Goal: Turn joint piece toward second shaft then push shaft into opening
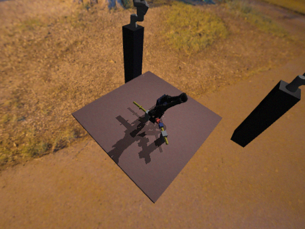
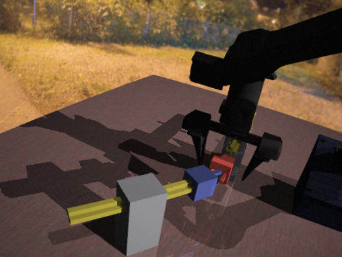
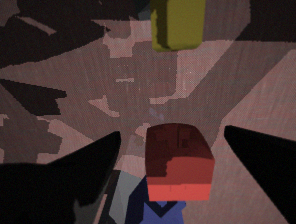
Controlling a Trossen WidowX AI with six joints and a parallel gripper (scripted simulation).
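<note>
Right now the red joint piece is 2 cm to the left of my gripper tip and 2 cm above it.
</note>
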